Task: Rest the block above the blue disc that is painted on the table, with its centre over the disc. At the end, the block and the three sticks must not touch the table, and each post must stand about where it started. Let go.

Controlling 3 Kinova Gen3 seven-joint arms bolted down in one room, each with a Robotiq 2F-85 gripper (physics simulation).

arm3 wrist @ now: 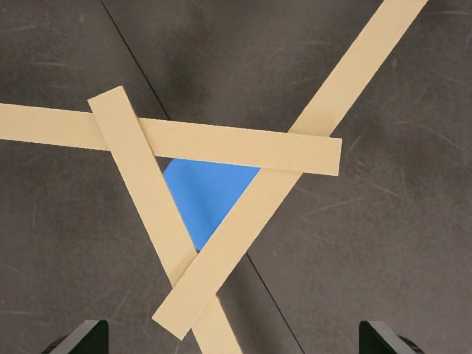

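Three pale wooden sticks overlap in a triangle. The near-level stick (215, 145) lies over the long diagonal stick (241, 225) at the right corner. The diagonal stick lies over the left slanting stick (145, 190) at the lower corner, and that one lies over the near-level stick at the upper left. Part of the blue disc (207, 195) shows through the triangle; the sticks hide the rest. Arm3's gripper (234, 336) is open, its fingertips wide apart at the lower edge. The block, the posts and the grippers of arm1 and arm2 do not show.
The dark grey table top (375, 260) lies beneath the sticks, with scratches and a thin dark line running from upper left to lower right. Three sticks run out of view, at the left, upper right and bottom edges.
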